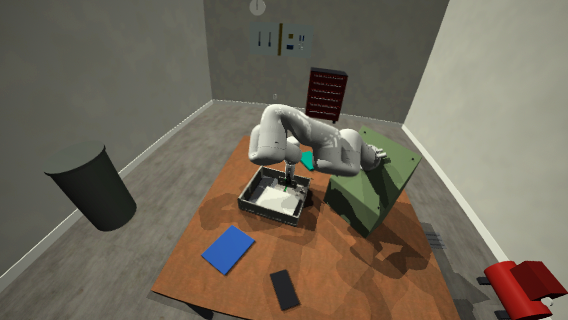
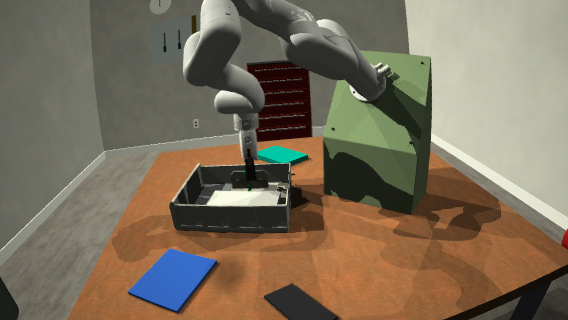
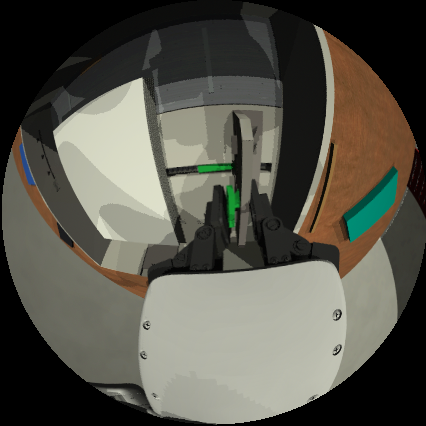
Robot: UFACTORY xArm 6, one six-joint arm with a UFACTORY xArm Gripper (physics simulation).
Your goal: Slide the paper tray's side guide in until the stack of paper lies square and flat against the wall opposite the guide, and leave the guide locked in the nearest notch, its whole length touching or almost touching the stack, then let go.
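Frame: origin at the arm's base, x up, y right, z ahead, level; metres.
Seen in the pictures: gripper, fingertip midpoint: (image 1: 288, 182) (image 2: 251, 178) (image 3: 236, 195); arm's base at its link origin: (image 1: 368, 157) (image 2: 368, 84).
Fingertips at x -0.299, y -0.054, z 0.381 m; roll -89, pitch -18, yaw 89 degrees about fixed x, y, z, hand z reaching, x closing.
Offsets run from my fingertips to a thing's top centre.
The paper tray {dz +0.023, dx +0.041, dy -0.105 m} (image 1: 267, 215) (image 2: 230, 220) (image 3: 327, 100) stands on the table. The white stack of paper {dz -0.010, dx -0.014, dy -0.145 m} (image 1: 277, 200) (image 2: 240, 199) (image 3: 110, 160) lies in it towards the front wall, opposite the guide; whether it is flat against that wall is hard to tell. The upright grey side guide {dz +0.006, dx +0.028, dy -0.007 m} (image 2: 235, 181) (image 3: 245, 150) stands near the back wall, with a wide gap between it and the stack. A green bar {dz +0.005, dx -0.037, dy -0.017 m} (image 3: 215, 169) lies in the floor slot. My gripper (image 1: 289, 182) (image 2: 250, 179) (image 3: 236, 195) points down and is shut on the guide and its green tab {dz +0.006, dx +0.028, dy -0.007 m} (image 3: 231, 206), one finger on each side.
A teal block {dz -0.019, dx -0.037, dy +0.347 m} (image 1: 307, 161) (image 2: 282, 155) (image 3: 372, 205) lies behind the tray. A blue panel {dz +0.064, dx -0.046, dy -0.499 m} (image 1: 228, 249) (image 2: 173, 280) and a black slab {dz -0.243, dx -0.046, dy -0.536 m} (image 1: 284, 289) (image 2: 300, 303) lie in front. The green pedestal (image 1: 357, 200) (image 2: 370, 165) bearing the arm stands right of the tray.
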